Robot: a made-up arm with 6 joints.
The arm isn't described. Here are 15 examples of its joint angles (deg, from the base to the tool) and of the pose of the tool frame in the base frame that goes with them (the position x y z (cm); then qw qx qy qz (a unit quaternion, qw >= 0)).
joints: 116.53 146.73 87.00 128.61 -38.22 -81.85
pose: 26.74 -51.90 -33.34 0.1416 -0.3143 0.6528 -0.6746
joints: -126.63 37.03 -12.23 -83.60 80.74 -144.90
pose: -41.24 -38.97 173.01 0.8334 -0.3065 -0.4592 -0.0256
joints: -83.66 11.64 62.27 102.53 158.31 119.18
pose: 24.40 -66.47 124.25 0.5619 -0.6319 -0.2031 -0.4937
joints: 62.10 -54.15 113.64 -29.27 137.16 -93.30
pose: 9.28 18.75 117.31 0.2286 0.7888 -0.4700 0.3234
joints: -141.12 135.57 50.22 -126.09 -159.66 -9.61
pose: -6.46 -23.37 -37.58 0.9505 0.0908 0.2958 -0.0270
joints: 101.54 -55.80 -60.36 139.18 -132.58 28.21
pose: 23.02 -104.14 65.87 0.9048 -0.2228 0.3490 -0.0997
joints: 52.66 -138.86 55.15 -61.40 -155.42 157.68
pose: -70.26 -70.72 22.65 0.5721 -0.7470 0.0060 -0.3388
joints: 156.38 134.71 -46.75 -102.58 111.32 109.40
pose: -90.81 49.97 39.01 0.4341 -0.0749 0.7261 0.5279
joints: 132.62 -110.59 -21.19 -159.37 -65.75 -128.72
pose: 74.22 -100.45 -7.92 0.0493 0.0145 0.5543 -0.8308
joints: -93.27 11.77 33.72 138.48 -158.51 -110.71
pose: 1.34 -58.21 148.49 0.1611 -0.9247 0.3437 0.0303
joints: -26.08 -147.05 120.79 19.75 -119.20 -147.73
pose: -68.53 34.43 81.25 0.2473 0.8443 -0.4615 -0.1141
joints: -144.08 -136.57 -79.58 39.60 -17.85 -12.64
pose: -17.16 -18.22 -49.73 0.2084 0.9486 -0.0833 -0.2232
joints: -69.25 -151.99 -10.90 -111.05 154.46 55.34
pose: -10.69 36.87 -45.16 0.5677 -0.0713 -0.1950 0.7966
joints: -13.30 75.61 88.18 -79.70 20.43 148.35
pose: 75.21 -16.92 -20.65 0.0768 0.7772 0.6227 0.0479
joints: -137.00 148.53 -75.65 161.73 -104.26 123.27
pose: -67.09 -72.03 27.18 0.2607 -0.7746 -0.5694 -0.0885
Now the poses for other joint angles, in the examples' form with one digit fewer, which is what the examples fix.
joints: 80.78 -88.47 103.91 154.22 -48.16 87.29
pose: -5.2 -11.9 149.5 0.807 -0.441 0.311 -0.240
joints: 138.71 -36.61 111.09 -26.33 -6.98 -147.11
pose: -50.0 40.4 128.3 0.895 -0.261 -0.337 -0.134
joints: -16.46 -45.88 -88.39 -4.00 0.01 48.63
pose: -97.8 36.5 23.1 0.476 -0.608 -0.632 0.067
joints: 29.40 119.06 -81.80 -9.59 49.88 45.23
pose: 90.7 55.1 104.8 0.434 0.144 0.741 0.492
